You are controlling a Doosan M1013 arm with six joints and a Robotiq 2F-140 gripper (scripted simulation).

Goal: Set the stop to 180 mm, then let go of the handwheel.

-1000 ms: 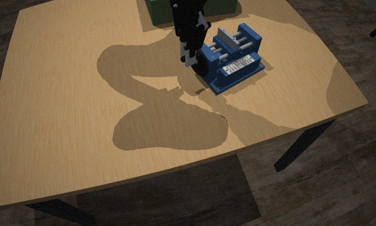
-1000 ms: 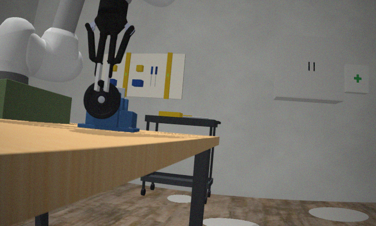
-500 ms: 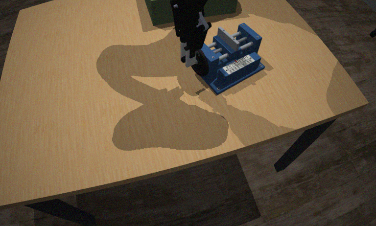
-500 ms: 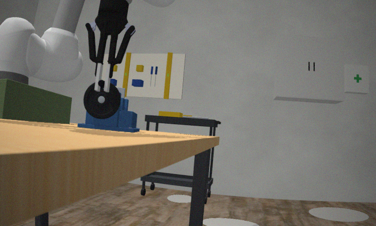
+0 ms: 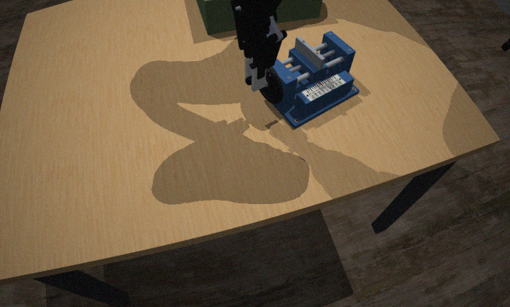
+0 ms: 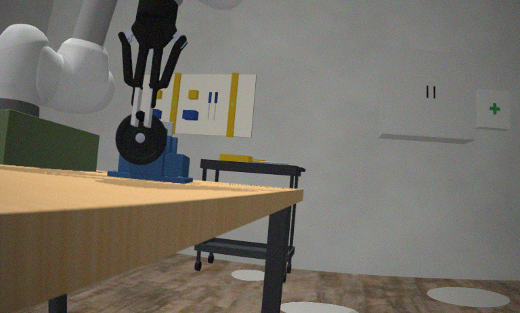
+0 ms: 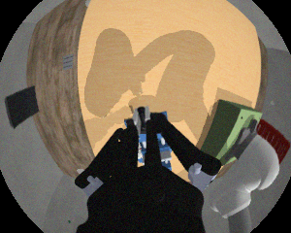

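My hand is 10 mm past the handwheel, 20 mm to the right of it and 20 mm above it. The rest, counted from my hand: stop plate: 20 mm behind, 140 mm to the left, 40 mm below.
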